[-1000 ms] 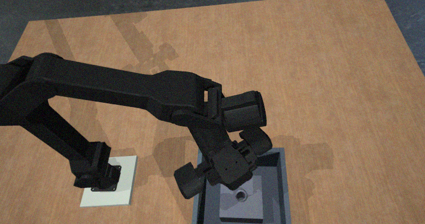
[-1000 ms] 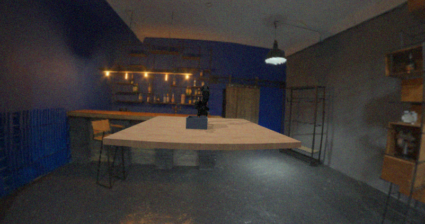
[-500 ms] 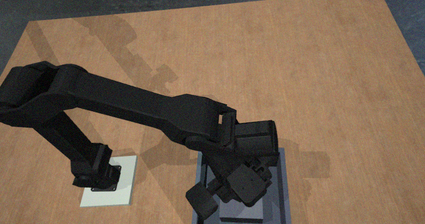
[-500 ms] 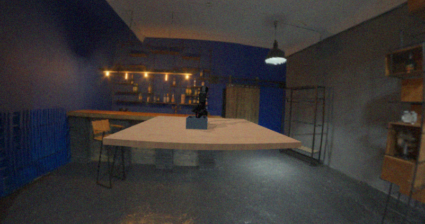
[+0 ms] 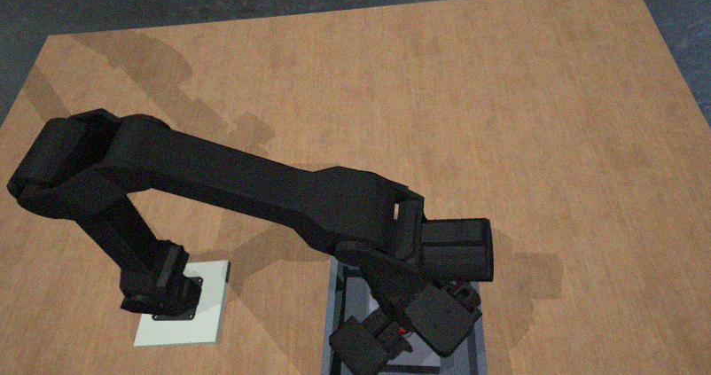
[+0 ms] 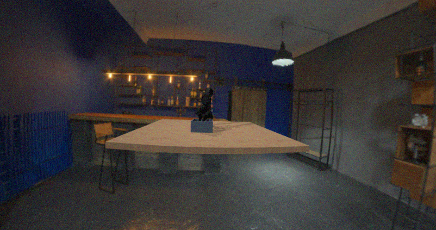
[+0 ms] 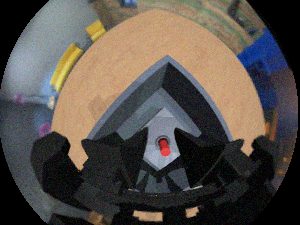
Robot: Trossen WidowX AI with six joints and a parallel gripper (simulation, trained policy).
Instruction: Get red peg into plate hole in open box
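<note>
The red peg lies 3 cm below my gripper tip, 2 cm to the left of it and 2 cm behind it. Also, from my gripper tip: light grey plate 3 cm below, 2 cm behind, 1 cm to the left; grey box 5 cm below, 2 cm behind, 1 cm to the left.
</note>
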